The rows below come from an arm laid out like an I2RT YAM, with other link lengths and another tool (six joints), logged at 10 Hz.
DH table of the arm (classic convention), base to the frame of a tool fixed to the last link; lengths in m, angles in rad. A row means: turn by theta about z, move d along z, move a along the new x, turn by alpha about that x. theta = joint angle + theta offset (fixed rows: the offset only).
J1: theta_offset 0; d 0.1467; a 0.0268; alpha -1.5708
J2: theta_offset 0; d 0; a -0.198; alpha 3.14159
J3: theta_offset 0.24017; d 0; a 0.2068; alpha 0
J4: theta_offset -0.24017; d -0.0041; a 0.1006; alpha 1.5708
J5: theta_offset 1.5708; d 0; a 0; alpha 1.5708
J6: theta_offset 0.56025; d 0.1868; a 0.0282; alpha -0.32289
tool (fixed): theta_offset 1.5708; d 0.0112; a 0; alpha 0
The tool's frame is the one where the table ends.
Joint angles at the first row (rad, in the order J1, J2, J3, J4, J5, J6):
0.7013 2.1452 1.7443 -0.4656 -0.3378 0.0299
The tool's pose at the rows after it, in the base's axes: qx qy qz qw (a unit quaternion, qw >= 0); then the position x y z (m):
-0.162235 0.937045 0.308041 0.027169 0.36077 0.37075 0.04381
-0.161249 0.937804 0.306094 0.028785 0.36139 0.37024 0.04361
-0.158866 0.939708 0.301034 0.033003 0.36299 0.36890 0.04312
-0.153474 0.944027 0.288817 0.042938 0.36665 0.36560 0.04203
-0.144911 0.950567 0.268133 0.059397 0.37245 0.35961 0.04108
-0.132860 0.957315 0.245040 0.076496 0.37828 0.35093 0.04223
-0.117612 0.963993 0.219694 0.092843 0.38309 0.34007 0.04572
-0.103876 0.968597 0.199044 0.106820 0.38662 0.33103 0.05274
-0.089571 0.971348 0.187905 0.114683 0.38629 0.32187 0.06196
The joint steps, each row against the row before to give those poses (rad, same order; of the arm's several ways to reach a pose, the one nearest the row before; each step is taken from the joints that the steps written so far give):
0.0035 0.0000 -0.0001 0.0012 0.0031 -0.0003
0.0007 0.0000 0.0001 0.0000 0.0061 0.0000
0.0019 0.0000 0.0000 -0.0001 0.0156 -0.0004
0.0046 0.0000 0.0000 -0.0003 0.0370 -0.0015
0.0073 -0.0015 0.0000 -0.0027 0.0610 -0.0039
0.0057 -0.0080 0.0000 -0.0114 0.0672 -0.0011
0.0057 -0.0134 0.0038 -0.0248 0.0721 0.0031
0.0057 -0.0137 0.0157 -0.0348 0.0610 0.0057
0.0016 -0.0309 0.0000 -0.0347 0.0385 0.0141

